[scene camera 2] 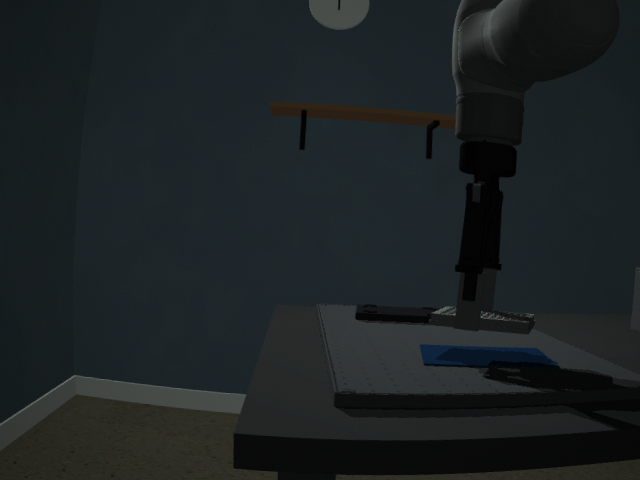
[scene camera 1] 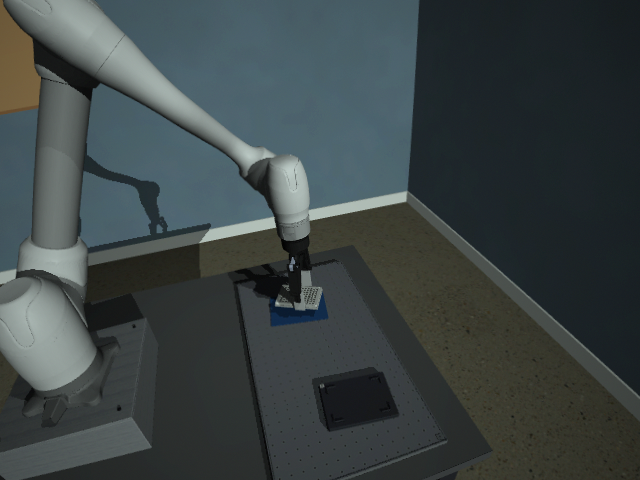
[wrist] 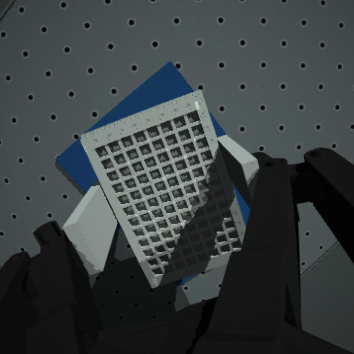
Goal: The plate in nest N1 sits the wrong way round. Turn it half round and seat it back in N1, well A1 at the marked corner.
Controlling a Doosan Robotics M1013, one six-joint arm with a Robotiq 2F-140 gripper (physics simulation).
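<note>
The plate (scene camera 1: 313, 296) (scene camera 2: 509, 321) (wrist: 150, 185), pale grey with a grid of wells, is held roughly level above the blue mat, turned at an angle to it in the wrist view. My gripper (scene camera 1: 302, 292) (scene camera 2: 478, 313) (wrist: 165, 176) is shut on the plate, with one pale fingertip at each long side. Nest N1 (scene camera 1: 356, 400) (scene camera 2: 395, 313), a dark block with raised corner brackets, holds no plate. A small light mark (scene camera 1: 321, 385) shows at one of its corners. The wells are too small to tell which one is A1.
The blue rectangular mat (scene camera 1: 289, 317) (scene camera 2: 433, 352) (wrist: 160, 82) lies flat on the perforated board (scene camera 1: 289, 413) (scene camera 2: 372, 377) (wrist: 290, 120), away from the nest. The board lies on the dark table (scene camera 1: 201, 372) (scene camera 2: 289, 418). The arm's pedestal (scene camera 1: 139, 382) stands at the left in scene camera 1.
</note>
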